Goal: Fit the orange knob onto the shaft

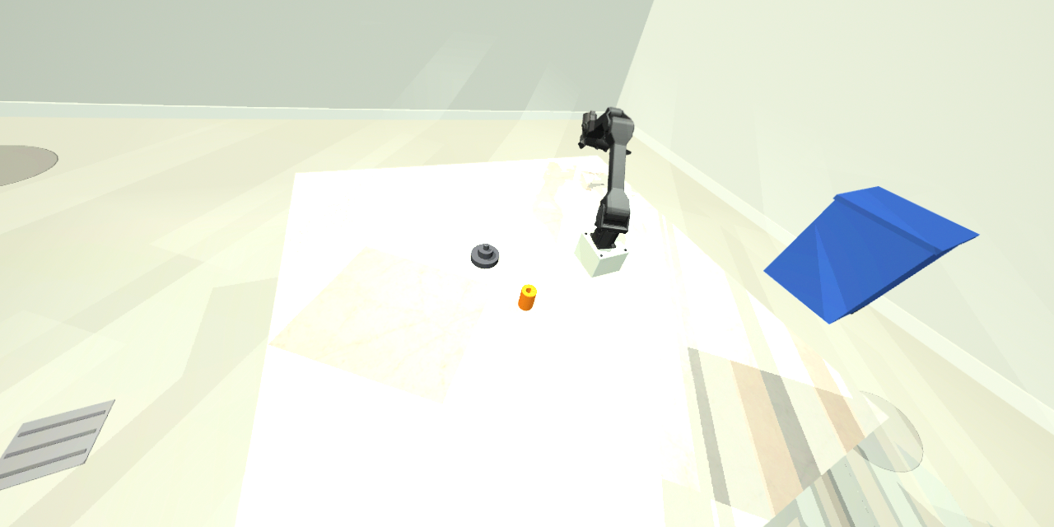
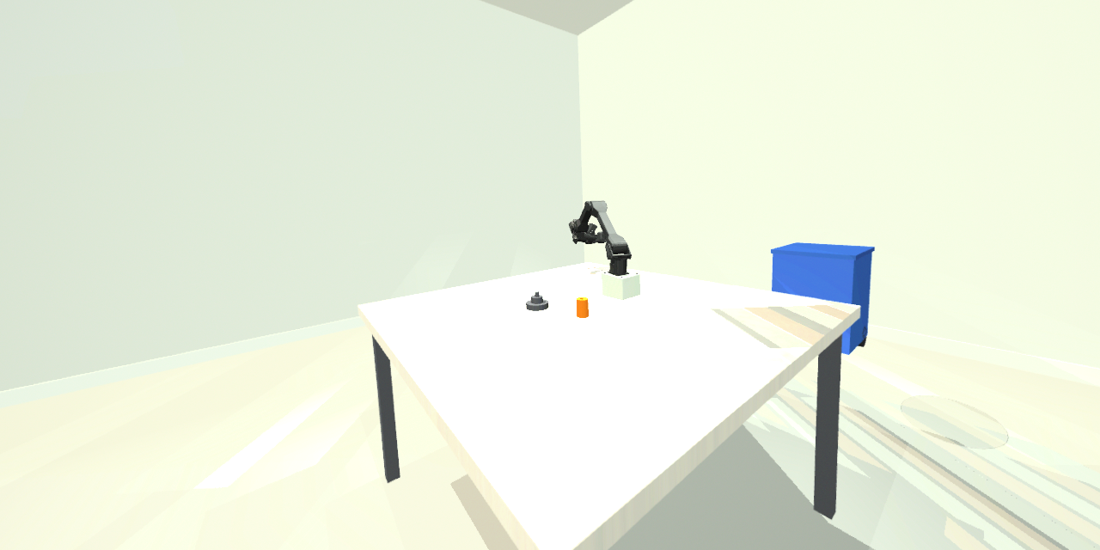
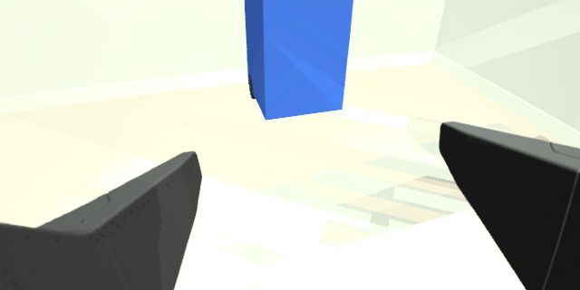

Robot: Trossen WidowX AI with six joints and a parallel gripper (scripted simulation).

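Now: gripper tip 58 cm to the right of the orange knob, 57 cm short of it and 14 cm above it. From my gripper tip the other things lie so: round pedestal: 66 cm ahead, 41 cm to the left, 14 cm below.
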